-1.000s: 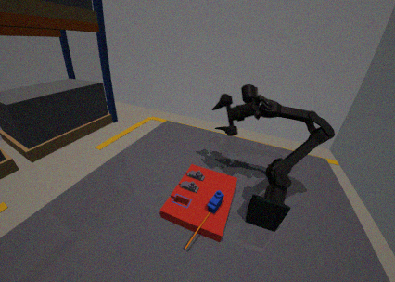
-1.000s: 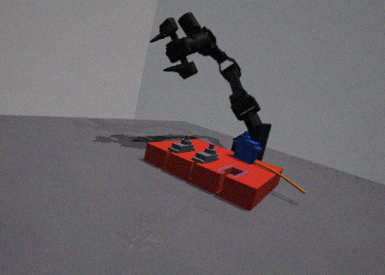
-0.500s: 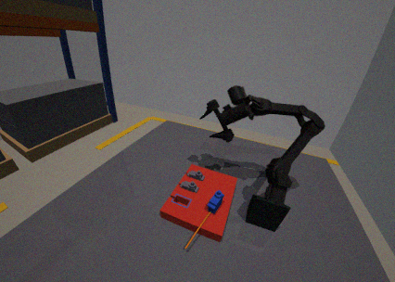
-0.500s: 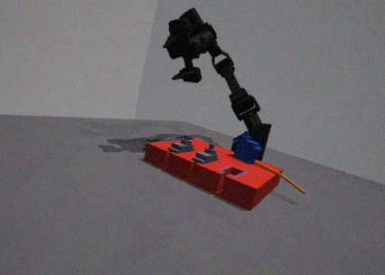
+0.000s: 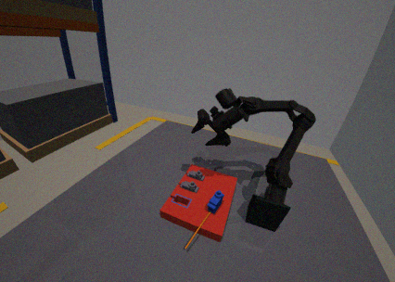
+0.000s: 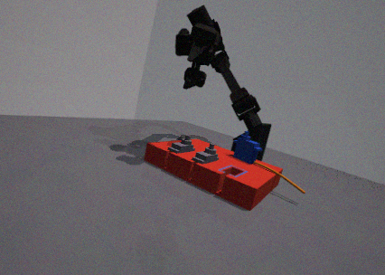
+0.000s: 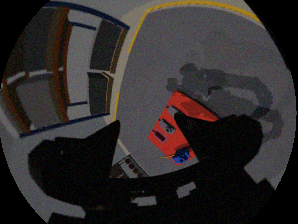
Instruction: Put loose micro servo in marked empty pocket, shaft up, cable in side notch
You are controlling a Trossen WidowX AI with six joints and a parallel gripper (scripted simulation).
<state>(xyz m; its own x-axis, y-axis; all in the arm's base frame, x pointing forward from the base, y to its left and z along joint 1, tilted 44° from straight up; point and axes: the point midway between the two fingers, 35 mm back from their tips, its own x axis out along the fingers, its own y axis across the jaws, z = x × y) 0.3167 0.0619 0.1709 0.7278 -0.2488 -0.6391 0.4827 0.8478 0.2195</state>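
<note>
My gripper tip is 210 mm above the red deck, 130 mm past it and 90 mm to the right of it.
</note>
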